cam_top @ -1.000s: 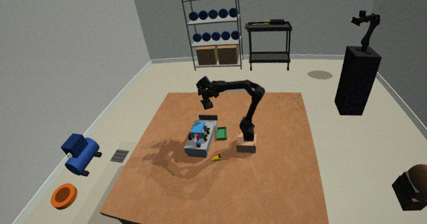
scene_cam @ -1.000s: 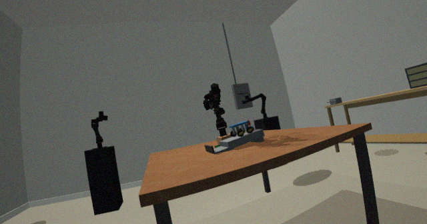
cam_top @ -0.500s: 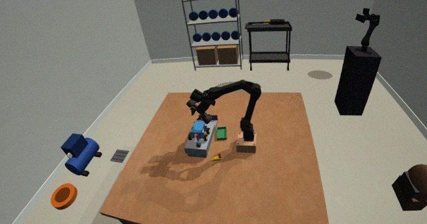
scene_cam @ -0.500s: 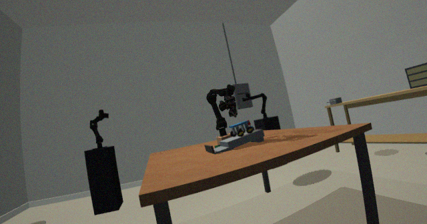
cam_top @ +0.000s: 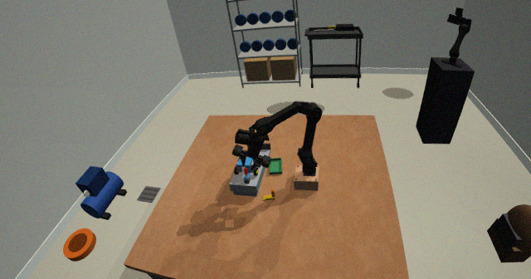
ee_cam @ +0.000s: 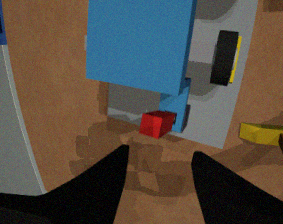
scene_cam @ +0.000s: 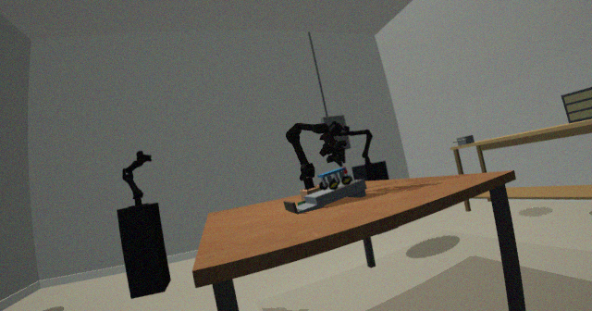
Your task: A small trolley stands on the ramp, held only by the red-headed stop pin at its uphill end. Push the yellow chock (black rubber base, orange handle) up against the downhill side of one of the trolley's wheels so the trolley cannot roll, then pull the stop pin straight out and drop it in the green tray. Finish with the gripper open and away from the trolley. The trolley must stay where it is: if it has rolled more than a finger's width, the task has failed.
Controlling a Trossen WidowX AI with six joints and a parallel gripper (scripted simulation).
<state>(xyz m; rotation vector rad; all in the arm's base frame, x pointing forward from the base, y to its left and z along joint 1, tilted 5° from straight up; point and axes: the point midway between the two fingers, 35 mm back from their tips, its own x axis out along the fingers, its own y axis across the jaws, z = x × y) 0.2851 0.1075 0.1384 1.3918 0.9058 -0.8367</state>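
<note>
The red-headed stop pin is 5 cm below my gripper tip and 1 cm ahead of it. From my gripper tip the other things lie so: blue trolley: 9 cm to the right, 7 cm below, 4 cm ahead; ramp: 13 cm below, 9 cm to the right, 4 cm ahead; yellow chock: 16 cm below, 10 cm behind, 4 cm to the left.
</note>
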